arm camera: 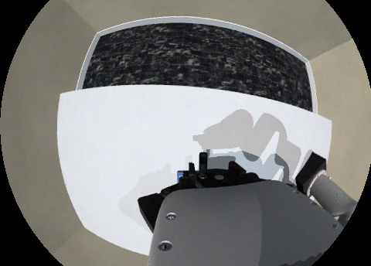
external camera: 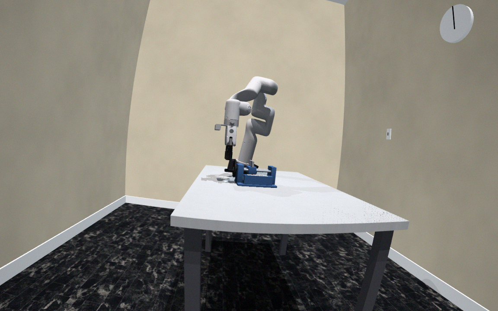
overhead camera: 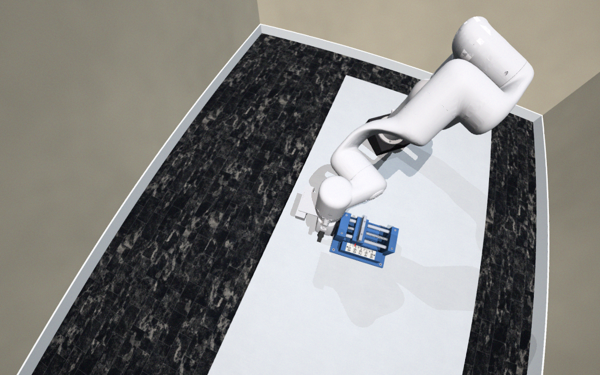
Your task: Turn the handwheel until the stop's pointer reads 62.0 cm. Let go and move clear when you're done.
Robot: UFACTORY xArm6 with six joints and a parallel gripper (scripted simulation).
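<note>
The handwheel is 70 mm below my hand and 20 mm to the left of it. Also, from my hand: stop: 130 mm to the left, 50 mm below.
</note>
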